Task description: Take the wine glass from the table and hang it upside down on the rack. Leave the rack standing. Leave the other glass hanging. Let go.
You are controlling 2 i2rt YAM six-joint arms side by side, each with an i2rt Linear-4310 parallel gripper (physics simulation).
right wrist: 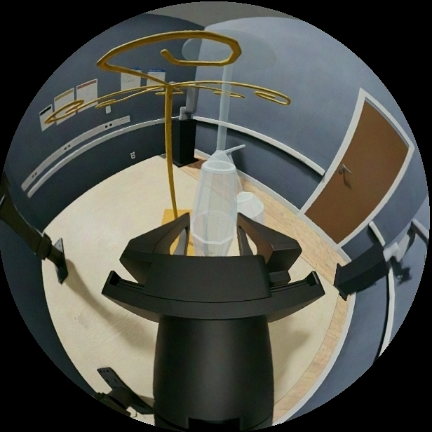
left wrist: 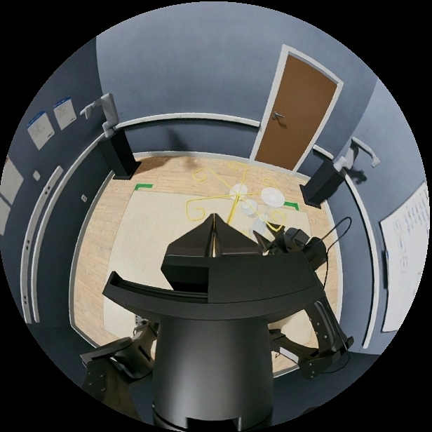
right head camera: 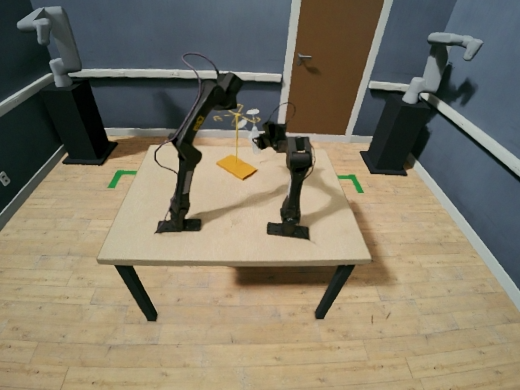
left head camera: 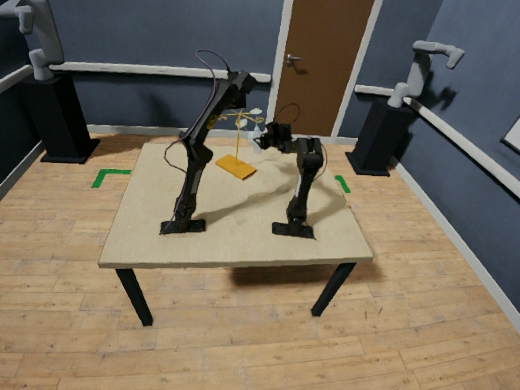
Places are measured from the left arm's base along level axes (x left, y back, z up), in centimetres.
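Pixels of known places: right gripper, fingertip midpoint: (right head camera: 255, 137) (left head camera: 256, 137); left arm's base, origin of the base link: (right head camera: 179, 226) (left head camera: 183, 227); right arm's base, origin of the base link: (right head camera: 287, 231) (left head camera: 292, 230).
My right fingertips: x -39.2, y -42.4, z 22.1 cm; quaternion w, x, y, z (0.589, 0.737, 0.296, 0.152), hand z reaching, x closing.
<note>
Ahead of a thing's pixels: the offset from my right fingertips to its top centre. "*": to the spot under its first point. Level surfaces: height alone.
The yellow rack @[dx +9.9, dy -2.1, dz +12.7 cm] (left head camera: 236, 167) (right head camera: 236, 167) (left wrist: 232, 212) (right wrist: 170, 145) stands upright. My right gripper (left head camera: 257, 142) (right head camera: 256, 143) (left wrist: 257, 225) (right wrist: 213, 216) is shut on the bowl of a clear wine glass @[dx +0.2, dy -0.1, dz +15.3 cm] (left head camera: 257, 134) (right head camera: 254, 133) (right wrist: 215, 187), held upside down in the air beside the rack, foot up, stem near a hook. The other glass @[* dx +6.6, dy -11.0, dz +2.7 cm] (left head camera: 242, 123) (right head camera: 242, 123) (left wrist: 238, 190) (right wrist: 251, 205) looks tilted, its foot below the hooks near the post; whether the rack bears it I cannot tell. My left gripper (left head camera: 242, 104) (right head camera: 230, 105) (left wrist: 213, 218) is shut and empty, near the rack's top.
The rack's hooks spread on several sides, with one loop (right wrist: 170, 37) close in the right wrist view. Both arms are mounted at the front of the table @[dz -22.2 cm] (left head camera: 235, 250) (right head camera: 235, 250). My left arm reaches high beside the rack. Grey robots on black pedestals stand beyond the table.
</note>
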